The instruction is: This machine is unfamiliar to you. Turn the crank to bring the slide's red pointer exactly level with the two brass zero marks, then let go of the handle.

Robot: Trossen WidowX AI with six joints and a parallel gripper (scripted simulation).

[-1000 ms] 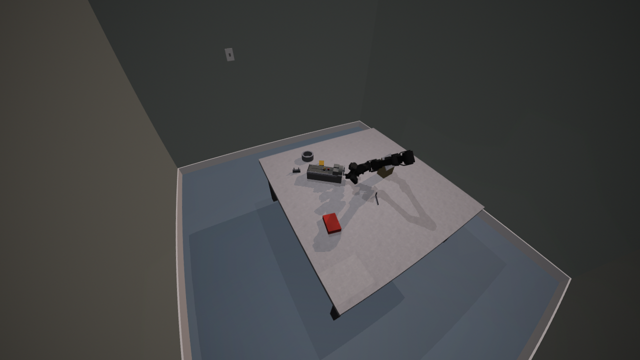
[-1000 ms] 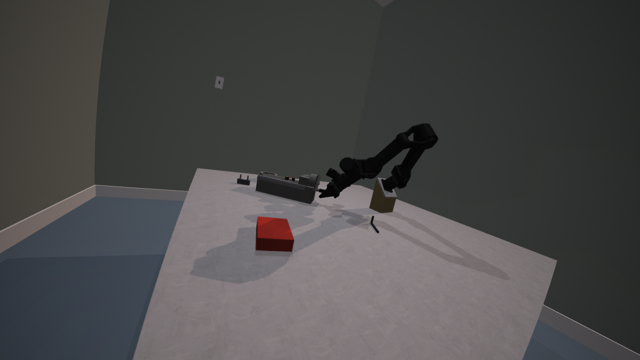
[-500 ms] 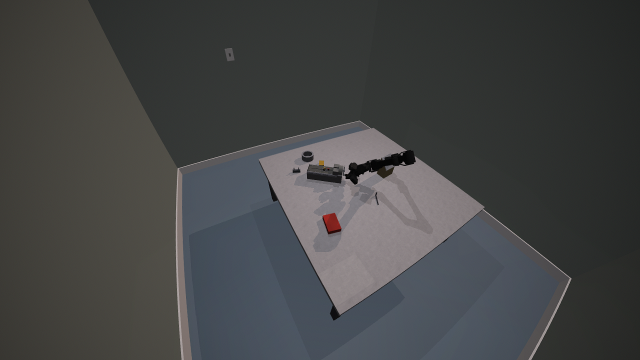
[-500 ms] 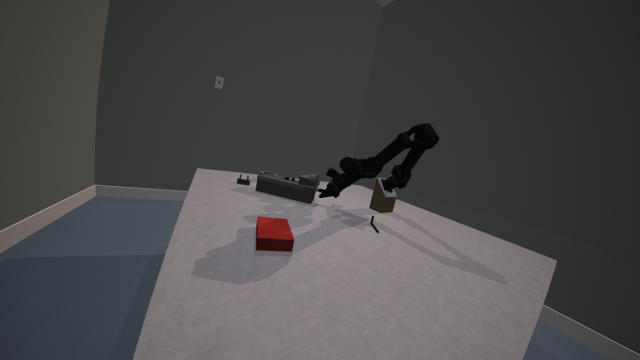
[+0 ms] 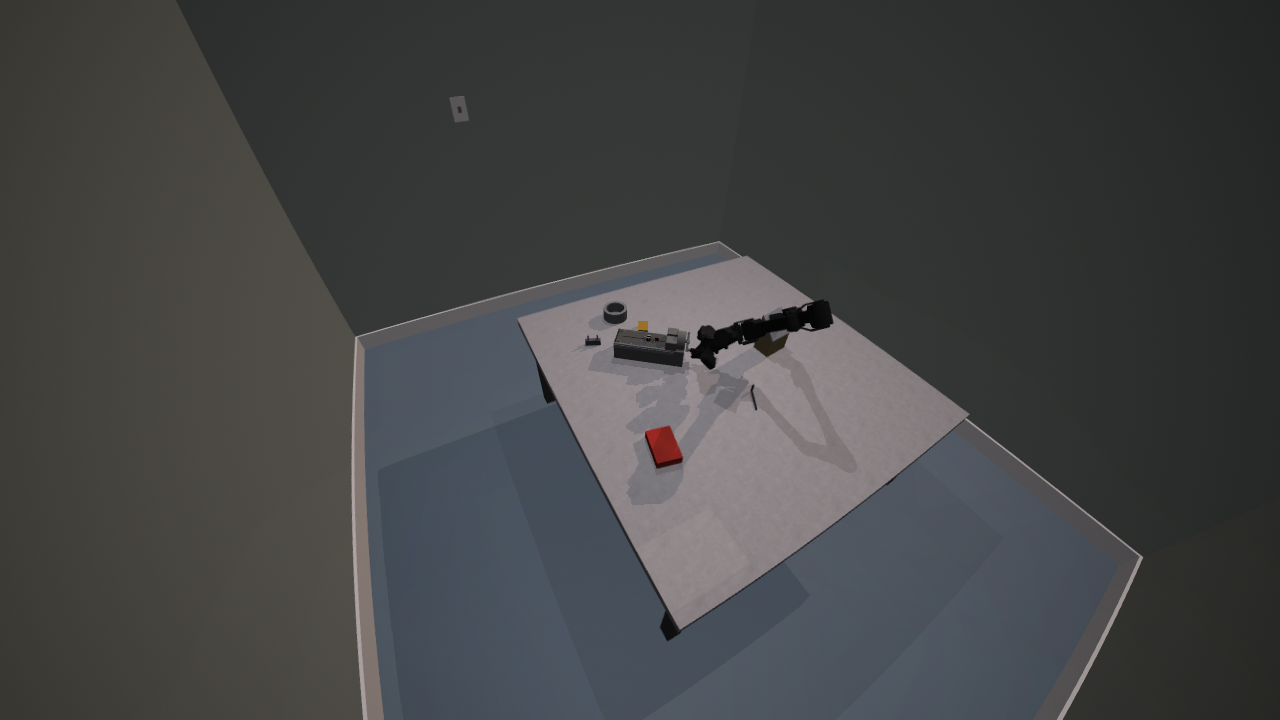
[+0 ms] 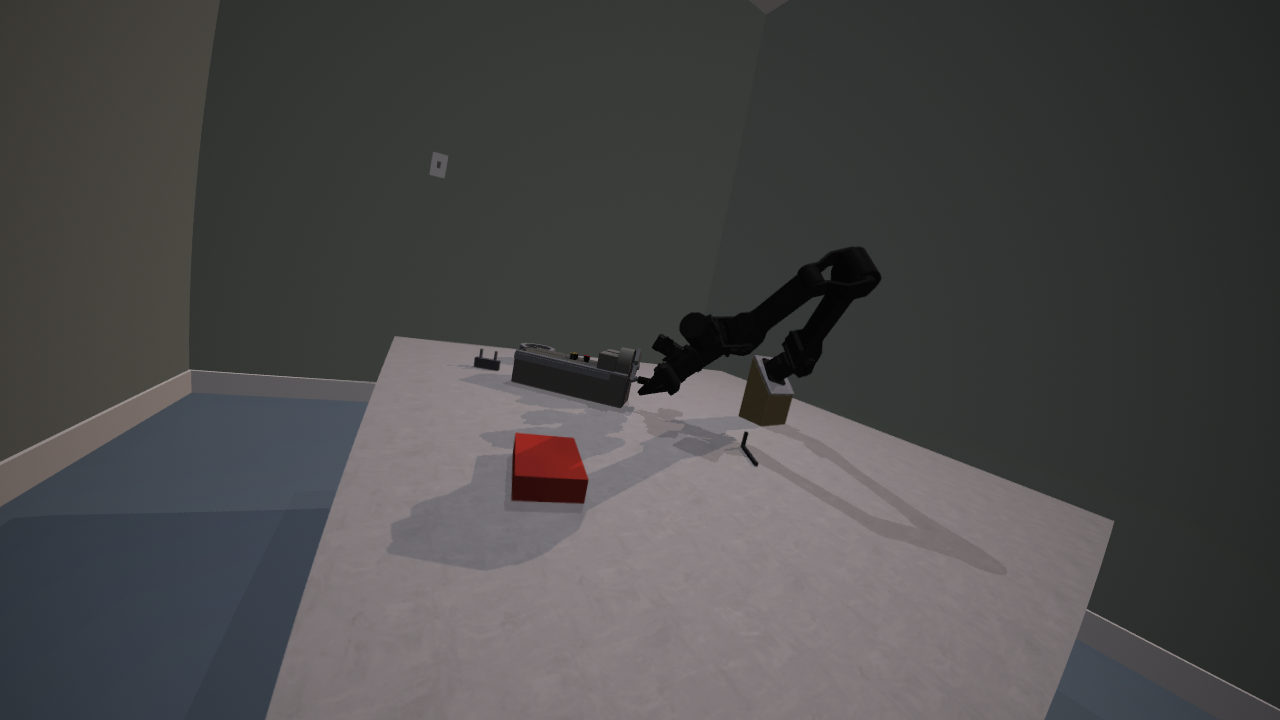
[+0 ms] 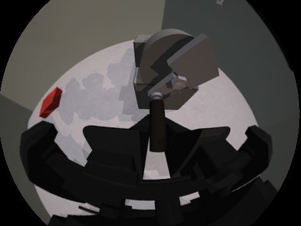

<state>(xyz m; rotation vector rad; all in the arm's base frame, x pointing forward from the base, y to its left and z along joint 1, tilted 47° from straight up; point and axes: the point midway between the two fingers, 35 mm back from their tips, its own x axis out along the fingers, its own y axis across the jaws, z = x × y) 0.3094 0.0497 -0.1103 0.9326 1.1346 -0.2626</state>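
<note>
Right now the black crank handle is 3 cm above my gripper tip, 1 cm to the left of it and 1 cm behind it. Also, from my gripper tip: yellow block 25 cm to the right, 7 cm ahead, 2 cm below; red pointer 10 cm to the right, 10 cm ahead, 5 cm above; black bent key 24 cm to the left, 11 cm behind, 3 cm below.
</note>
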